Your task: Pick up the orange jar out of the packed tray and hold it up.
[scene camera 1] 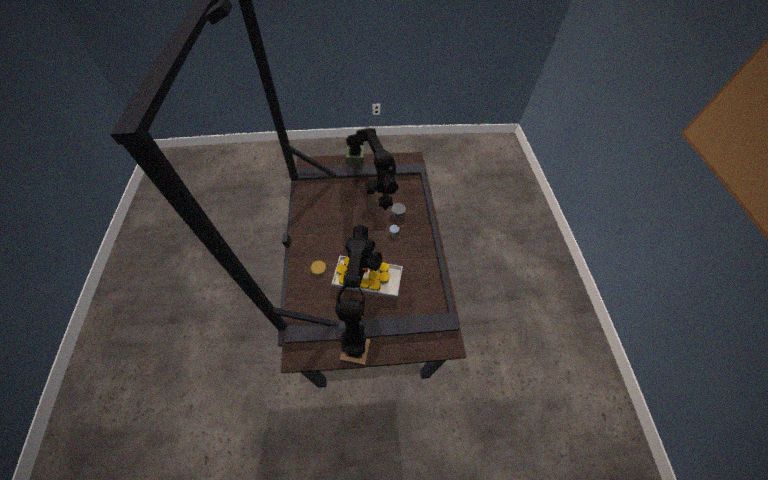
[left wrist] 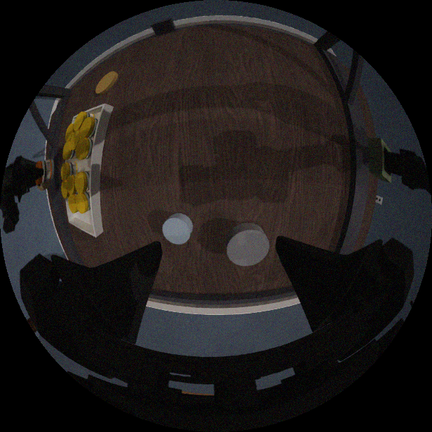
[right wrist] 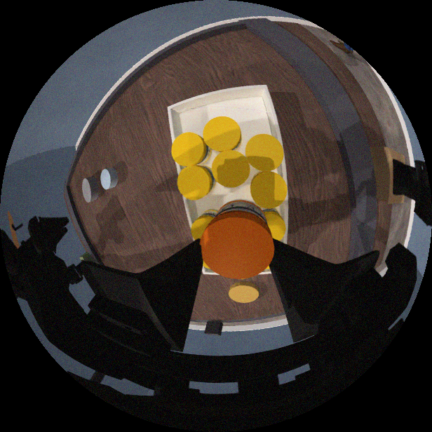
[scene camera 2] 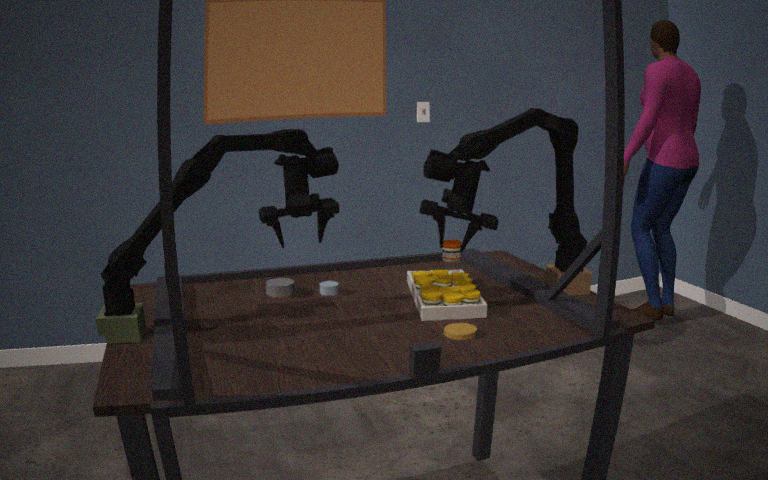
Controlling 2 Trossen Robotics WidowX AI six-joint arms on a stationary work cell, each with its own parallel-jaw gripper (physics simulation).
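Places are measured from the left arm's base along level axes (x ahead, y left, z up), in millimetres.
Where they show: left gripper, between the fingertips: [scene camera 2: 301,245]; right gripper, between the fingertips: [scene camera 1: 361,266] [scene camera 2: 451,249]; left arm's base, origin of its link: [scene camera 1: 355,151] [scene camera 2: 119,310]; right arm's base, origin of its link: [scene camera 1: 355,349].
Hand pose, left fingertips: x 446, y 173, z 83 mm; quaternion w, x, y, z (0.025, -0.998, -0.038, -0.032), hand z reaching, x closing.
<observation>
Things, the pixels of their centre, and the offset from my left fingertips.
- orange jar, middle of its body: [scene camera 2: 451,250] 347 mm ahead, 92 mm right, 15 mm down
- white tray, middle of its body: [scene camera 2: 443,298] [scene camera 1: 367,277] 336 mm ahead, 73 mm right, 140 mm down
- table with several yellow-lidded jars, middle of its body: [scene camera 2: 431,302] 274 mm ahead, 162 mm right, 115 mm down
- grey round thing, middle of its body: [scene camera 2: 280,287] [scene camera 1: 398,210] 52 mm back, 75 mm left, 126 mm down
- flat tan disc, middle of its body: [scene camera 2: 460,331] [scene camera 1: 318,267] 291 mm ahead, 307 mm right, 135 mm down
The orange jar [scene camera 2: 451,250] [right wrist: 237,245] has an orange lid and a pale label with orange bands. My right gripper [scene camera 2: 451,245] [right wrist: 235,244] is shut on it and holds it upright in the air above the tray. The white tray [scene camera 2: 453,311] [left wrist: 98,200] [right wrist: 285,200] [scene camera 1: 394,289] stands on the table with several yellow-lidded jars [scene camera 2: 431,296] [left wrist: 82,148] [right wrist: 230,169] in it. My left gripper [scene camera 2: 301,244] [left wrist: 219,245] is open and empty, high above the table. The jar also shows at the left edge of the left wrist view.
A grey round thing [scene camera 1: 398,209] [scene camera 2: 280,287] [left wrist: 248,246] and a smaller light blue one [scene camera 1: 394,229] [scene camera 2: 329,288] [left wrist: 177,229] stand below and near my left gripper. A flat tan disc [scene camera 1: 318,267] [scene camera 2: 459,331] [right wrist: 243,293] lies beside the tray. Dark frame posts [scene camera 2: 612,169] rise at the table's edges.
</observation>
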